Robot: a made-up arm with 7 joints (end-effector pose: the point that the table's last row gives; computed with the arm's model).
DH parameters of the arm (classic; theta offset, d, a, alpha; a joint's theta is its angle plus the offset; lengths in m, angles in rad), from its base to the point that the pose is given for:
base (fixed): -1.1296 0 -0.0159 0
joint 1: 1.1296 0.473 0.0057 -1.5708
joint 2: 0 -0.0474 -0.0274 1.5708
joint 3: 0 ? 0.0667 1.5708
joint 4: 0 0.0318 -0.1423 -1.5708
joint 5: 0 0.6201 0.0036 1.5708
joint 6: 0 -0.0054 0.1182 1.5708
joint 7: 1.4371 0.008 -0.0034 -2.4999
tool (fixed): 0.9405 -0.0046 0 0
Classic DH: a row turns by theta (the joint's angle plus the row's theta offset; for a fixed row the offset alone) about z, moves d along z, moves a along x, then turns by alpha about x.
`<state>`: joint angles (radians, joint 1 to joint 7).
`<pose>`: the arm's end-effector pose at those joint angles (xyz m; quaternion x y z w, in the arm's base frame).
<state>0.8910 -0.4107 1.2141 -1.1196 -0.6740 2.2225 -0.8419</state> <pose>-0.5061 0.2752 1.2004 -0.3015 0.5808 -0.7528 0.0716</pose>
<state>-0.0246 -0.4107 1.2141 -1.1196 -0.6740 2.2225 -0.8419</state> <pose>-0.1042 0.5693 1.2004 0.0138 -0.6542 0.7069 0.2684</pose>
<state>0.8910 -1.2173 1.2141 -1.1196 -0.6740 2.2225 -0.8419</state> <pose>-0.8136 -0.1052 0.8920 -0.0698 0.7463 -0.5895 0.3012</pose>
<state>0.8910 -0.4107 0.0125 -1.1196 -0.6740 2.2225 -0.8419</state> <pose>0.1896 0.2135 1.3699 0.0697 -0.7547 0.5227 0.3902</pose>
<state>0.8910 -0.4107 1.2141 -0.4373 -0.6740 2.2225 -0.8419</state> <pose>-0.3433 -0.1620 1.3715 -0.4504 0.7247 -0.4974 0.1564</pose>
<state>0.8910 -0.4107 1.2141 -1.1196 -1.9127 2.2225 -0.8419</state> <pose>-0.5127 0.3155 1.1456 0.2262 0.7944 -0.5461 0.1397</pose>
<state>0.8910 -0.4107 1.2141 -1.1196 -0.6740 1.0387 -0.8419</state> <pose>-0.4371 0.3747 1.1500 0.0482 -0.3461 0.8530 0.3876</pose>
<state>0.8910 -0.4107 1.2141 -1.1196 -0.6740 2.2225 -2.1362</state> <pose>-0.5010 0.2750 1.2017 0.2209 0.4048 -0.7994 0.3851</pose>
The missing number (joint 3, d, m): 0.236
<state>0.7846 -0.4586 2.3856 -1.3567 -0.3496 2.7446 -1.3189</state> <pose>-0.8168 -0.2147 0.7828 -0.3943 0.1420 -0.6186 0.6646</pose>
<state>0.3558 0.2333 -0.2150 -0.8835 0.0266 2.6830 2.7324</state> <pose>0.6073 0.0565 1.2117 -0.4934 0.0662 0.8637 0.0785</pose>
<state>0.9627 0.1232 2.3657 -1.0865 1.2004 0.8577 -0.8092</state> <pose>-0.5417 -0.1310 1.1992 -0.0651 -0.7277 -0.5701 0.3758</pose>
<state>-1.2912 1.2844 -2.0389 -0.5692 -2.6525 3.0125 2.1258</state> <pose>-0.1880 -0.7919 0.8736 -0.6902 0.0828 0.2193 0.6846</pose>
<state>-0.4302 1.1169 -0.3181 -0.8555 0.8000 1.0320 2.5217</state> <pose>0.7476 -0.5489 0.3637 0.5345 -0.2704 0.7988 0.0563</pose>
